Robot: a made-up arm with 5 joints.
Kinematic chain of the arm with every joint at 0, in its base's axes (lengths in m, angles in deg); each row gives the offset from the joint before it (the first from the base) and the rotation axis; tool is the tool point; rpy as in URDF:
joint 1: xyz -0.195 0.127 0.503 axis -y
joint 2: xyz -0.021 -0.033 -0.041 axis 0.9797 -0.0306 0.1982
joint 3: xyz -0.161 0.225 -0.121 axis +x
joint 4: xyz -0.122 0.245 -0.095 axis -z
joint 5: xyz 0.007 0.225 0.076 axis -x
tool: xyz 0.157 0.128 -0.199 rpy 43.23 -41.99 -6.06
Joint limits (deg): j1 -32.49..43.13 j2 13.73..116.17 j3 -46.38..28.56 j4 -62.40..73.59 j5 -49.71..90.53
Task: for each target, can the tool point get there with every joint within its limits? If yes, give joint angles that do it. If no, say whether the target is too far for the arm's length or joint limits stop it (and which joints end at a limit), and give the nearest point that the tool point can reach.
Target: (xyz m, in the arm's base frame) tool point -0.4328 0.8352 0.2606
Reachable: yes | joints -17.31 26.42 -25.56 8.67 20.19
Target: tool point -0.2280 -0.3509 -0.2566
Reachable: no: joint limits stop it (at a limit: joint 2, joint 3, joint 4) | nearest point -0.2123 0.3125 0.1039 | short by 0.755 m
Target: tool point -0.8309 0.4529 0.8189
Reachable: yes | joints 24.16 93.36 -8.79 -26.87 46.59
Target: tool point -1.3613 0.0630 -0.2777
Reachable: no: too far | nearest point -1.2199 0.1887 0.3071 | short by 0.615 m
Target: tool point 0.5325 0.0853 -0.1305
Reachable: no: joint limits stop it (at a limit: joint 1, joint 2, joint 3) | nearest point 0.1062 0.4097 0.1649 | short by 0.612 m
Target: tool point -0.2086 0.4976 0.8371
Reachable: yes | joints -25.29 99.10 -31.24 60.23 24.50
